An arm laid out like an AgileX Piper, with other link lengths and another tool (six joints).
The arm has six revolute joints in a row. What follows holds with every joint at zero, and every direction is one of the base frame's.
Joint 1 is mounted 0.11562 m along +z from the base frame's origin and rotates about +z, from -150 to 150 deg.
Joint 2 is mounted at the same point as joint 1 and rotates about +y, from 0 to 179.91 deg.
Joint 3 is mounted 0.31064 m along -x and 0.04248 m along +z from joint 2 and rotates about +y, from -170 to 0 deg.
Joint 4 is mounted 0.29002 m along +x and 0.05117 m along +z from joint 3 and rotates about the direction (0.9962, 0, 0.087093), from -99.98 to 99.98 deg.
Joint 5 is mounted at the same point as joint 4 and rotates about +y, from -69.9 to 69.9 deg.
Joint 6 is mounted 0.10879 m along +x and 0.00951 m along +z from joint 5 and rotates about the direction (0.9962, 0, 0.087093), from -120 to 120 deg.
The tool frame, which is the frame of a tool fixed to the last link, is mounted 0.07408 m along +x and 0.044 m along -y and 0.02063 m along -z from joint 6; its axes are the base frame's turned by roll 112.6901, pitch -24.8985 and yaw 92.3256 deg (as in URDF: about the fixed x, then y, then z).
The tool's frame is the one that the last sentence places.
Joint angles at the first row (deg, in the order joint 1, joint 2, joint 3, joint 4, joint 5, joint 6):
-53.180 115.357 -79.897 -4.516 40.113 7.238
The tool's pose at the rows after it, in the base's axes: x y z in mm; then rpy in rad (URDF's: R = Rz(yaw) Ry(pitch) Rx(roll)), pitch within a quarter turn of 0, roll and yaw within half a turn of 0:
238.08 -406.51 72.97 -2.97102 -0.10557 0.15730
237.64 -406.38 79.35 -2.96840 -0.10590 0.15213
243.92 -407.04 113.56 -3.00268 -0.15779 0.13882
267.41 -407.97 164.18 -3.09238 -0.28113 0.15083
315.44 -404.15 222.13 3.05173 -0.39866 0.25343
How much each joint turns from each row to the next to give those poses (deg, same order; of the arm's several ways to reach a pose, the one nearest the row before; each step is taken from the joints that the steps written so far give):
0.000 0.079 -0.046 -0.694 0.434 -0.053
-0.052 -0.462 -0.643 0.138 1.236 0.067
0.000 -3.105 -2.140 1.966 2.121 0.000
0.932 -3.897 -3.510 4.016 -0.406 -0.038
3.808 -1.754 -6.566 2.472 -1.475 0.000

